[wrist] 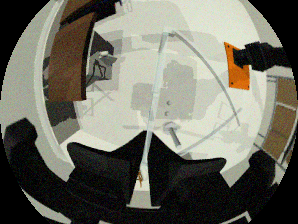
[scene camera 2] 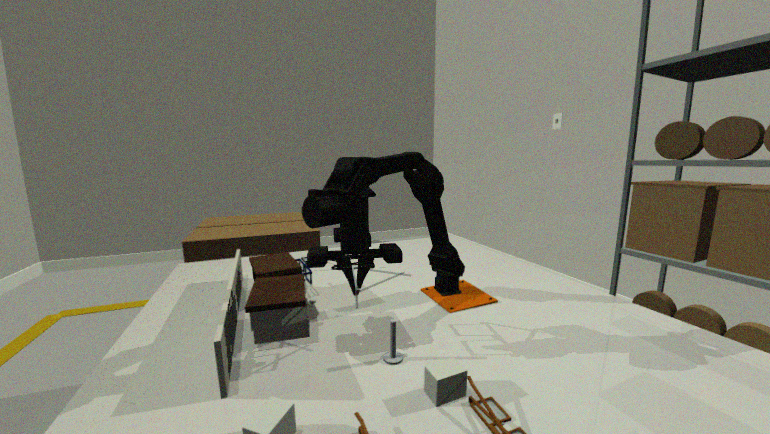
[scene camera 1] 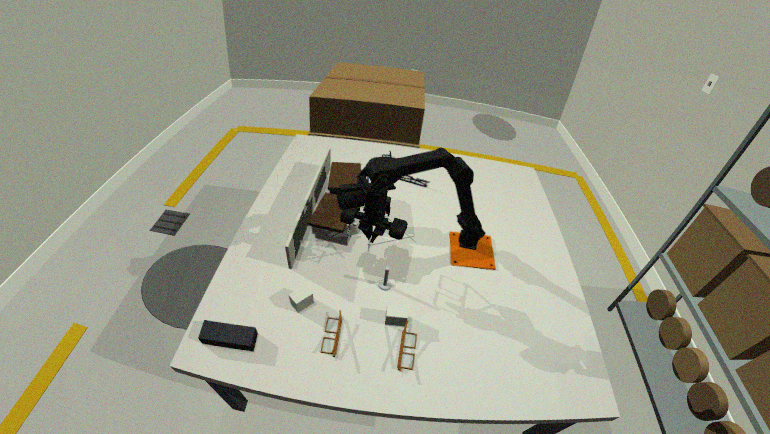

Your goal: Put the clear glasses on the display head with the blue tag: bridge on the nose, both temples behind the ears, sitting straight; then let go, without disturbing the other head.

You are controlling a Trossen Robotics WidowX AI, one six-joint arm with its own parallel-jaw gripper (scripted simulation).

Scene:
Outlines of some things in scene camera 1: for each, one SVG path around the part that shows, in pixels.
The gripper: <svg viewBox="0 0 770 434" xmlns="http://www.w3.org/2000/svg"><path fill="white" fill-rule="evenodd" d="M408 225L405 220L394 218L393 222L389 222L388 218L384 217L385 213L388 214L388 217L390 215L391 197L388 196L386 205L381 208L372 208L365 202L364 213L359 212L360 207L344 209L340 214L340 221L346 224L351 224L353 218L359 219L358 229L365 234L368 240L372 236L371 243L378 236L382 236L386 229L389 230L390 237L401 240Z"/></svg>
A dark box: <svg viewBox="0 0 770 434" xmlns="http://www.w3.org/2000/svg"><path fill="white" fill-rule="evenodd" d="M204 320L198 337L202 344L254 352L258 335L256 327Z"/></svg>

